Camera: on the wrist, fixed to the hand. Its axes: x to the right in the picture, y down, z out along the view.
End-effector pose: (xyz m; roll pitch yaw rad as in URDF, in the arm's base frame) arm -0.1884 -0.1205 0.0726 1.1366 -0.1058 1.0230
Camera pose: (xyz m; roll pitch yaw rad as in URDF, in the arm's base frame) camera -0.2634 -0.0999 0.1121 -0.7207 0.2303 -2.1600
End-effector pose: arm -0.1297 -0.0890 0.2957 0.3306 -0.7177 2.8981
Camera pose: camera -0.1529 -0.1674 0.2654 0.1565 0.8312 -0.1518
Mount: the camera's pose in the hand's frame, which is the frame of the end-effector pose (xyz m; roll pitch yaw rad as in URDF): -0.0172 0.0691 -0.0503 0.4271 0.0890 -3.0453
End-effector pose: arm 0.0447 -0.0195 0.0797 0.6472 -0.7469 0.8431
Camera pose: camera -0.0282 0.0271 0.0691 -0.1985 0.8756 -2.2629
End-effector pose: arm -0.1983 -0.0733 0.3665 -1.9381 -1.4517 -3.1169
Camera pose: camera -0.2441 -0.0027 0.3439 2.5591 1.3252 0.2258
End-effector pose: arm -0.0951 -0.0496 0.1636 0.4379 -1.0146 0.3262
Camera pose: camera -0.1175 0.0314 0.1404 0.0872 1.1336 -2.6993
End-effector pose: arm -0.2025 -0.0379 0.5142 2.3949 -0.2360 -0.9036
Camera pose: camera -0.2380 -0.0196 0.5917 -2.0035 0.2337 2.1033
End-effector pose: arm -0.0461 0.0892 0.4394 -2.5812 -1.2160 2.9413
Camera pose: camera -0.0179 0.1705 0.4253 2.9371 1.0883 -0.2734
